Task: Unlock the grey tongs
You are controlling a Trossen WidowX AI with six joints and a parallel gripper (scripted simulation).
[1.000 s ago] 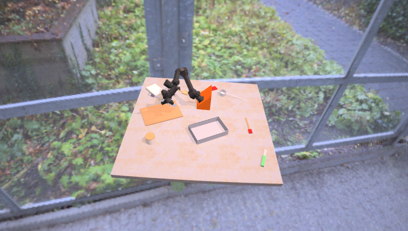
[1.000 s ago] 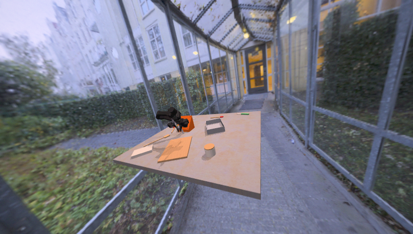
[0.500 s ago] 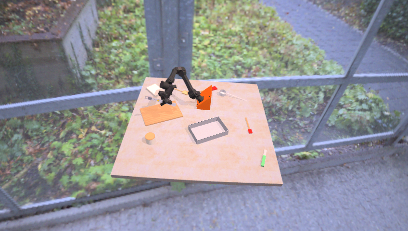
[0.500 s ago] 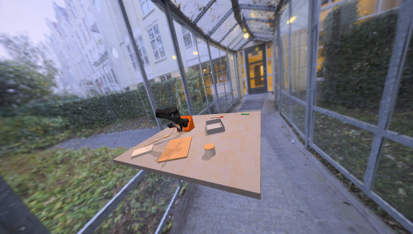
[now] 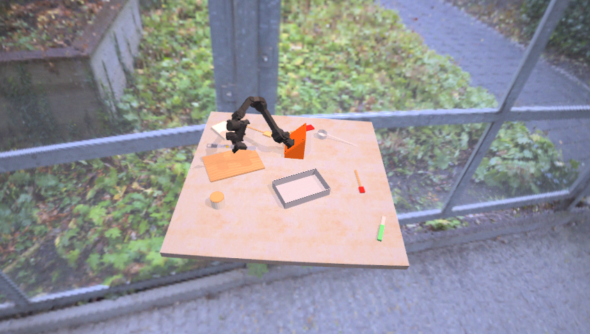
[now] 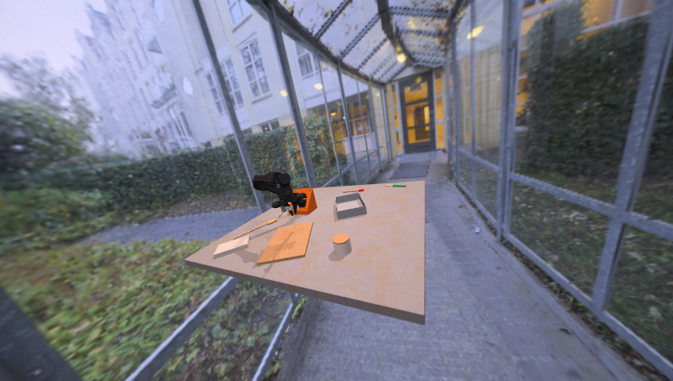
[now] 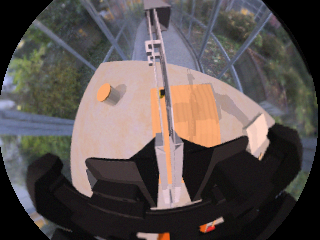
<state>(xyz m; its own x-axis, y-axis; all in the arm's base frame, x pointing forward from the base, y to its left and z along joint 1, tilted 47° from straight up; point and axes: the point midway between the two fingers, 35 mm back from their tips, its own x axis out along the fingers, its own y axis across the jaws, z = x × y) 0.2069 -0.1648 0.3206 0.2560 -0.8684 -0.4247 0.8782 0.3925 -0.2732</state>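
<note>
Now: the wooden board 7 cm behind my gripper tip, 2 cm to the right of it and 15 cm below it. The rest, counted from my gripper tip: pale block (41 cm behind, 14 cm to the right, 14 cm below); then round wooden canister (29 cm ahead, 6 cm to the right, 12 cm below); then roasting tin (14 cm ahead, 43 cm to the left, 13 cm below).
</note>
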